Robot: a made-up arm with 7 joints. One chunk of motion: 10 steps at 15 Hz.
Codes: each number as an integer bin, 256 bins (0 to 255) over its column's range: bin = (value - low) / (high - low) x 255, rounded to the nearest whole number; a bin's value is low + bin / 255 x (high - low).
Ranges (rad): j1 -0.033..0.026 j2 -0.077..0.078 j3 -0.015..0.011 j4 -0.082..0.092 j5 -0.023..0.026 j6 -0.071..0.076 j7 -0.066..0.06
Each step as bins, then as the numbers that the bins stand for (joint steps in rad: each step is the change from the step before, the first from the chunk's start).
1 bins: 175 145 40 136 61 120 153
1 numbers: 0.00749 0.01114 -0.01092 0.01080 -0.01128 -0.00182 0.00960
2 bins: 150 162 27 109 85 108 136
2 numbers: 0.00171 0.02147 -0.01225 -0.00762 -0.00667 -0.00874 0.00120
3 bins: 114 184 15 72 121 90 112
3 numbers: -0.00662 0.03484 -0.01347 -0.03287 0.00025 -0.01912 -0.01066
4 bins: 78 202 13 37 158 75 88
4 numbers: -0.01495 0.04578 -0.01367 -0.05675 0.00736 -0.02776 -0.02252
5 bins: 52 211 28 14 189 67 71
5 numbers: -0.02097 0.05125 -0.01215 -0.07245 0.01332 -0.03238 -0.03092
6 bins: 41 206 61 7 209 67 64
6 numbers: -0.02351 0.04822 -0.00878 -0.07722 0.01716 -0.03238 -0.03438
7 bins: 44 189 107 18 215 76 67
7 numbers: -0.02282 0.03788 -0.00409 -0.06972 0.01831 -0.02719 -0.03289
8 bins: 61 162 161 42 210 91 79
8 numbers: -0.01889 0.02147 0.00142 -0.05334 0.01735 -0.01854 -0.02696
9 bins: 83 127 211 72 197 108 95
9 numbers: -0.01380 0.00020 0.00651 -0.03287 0.01485 -0.00874 -0.01906
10 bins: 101 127 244 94 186 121 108
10 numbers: -0.00963 0.00020 0.00988 -0.01786 0.01274 -0.00125 -0.01264
